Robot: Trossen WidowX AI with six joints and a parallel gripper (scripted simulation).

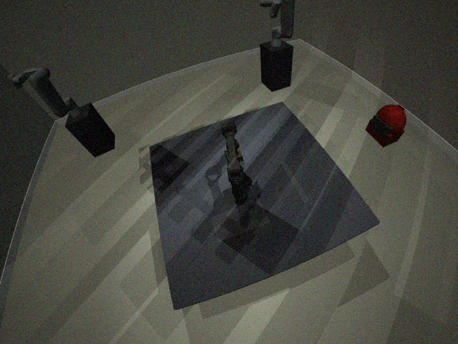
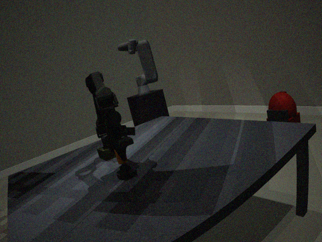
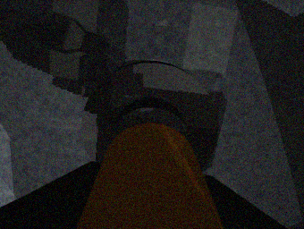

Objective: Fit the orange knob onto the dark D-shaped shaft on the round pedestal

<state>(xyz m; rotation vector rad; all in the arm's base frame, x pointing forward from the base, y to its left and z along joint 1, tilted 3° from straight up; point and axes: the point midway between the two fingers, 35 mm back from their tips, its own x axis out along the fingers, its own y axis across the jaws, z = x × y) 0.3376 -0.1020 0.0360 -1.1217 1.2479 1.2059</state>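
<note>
Now: gripper tip 2 cm below the orange knob. From my gripper tip the other things lie so: pedestal 4 cm below.
</note>
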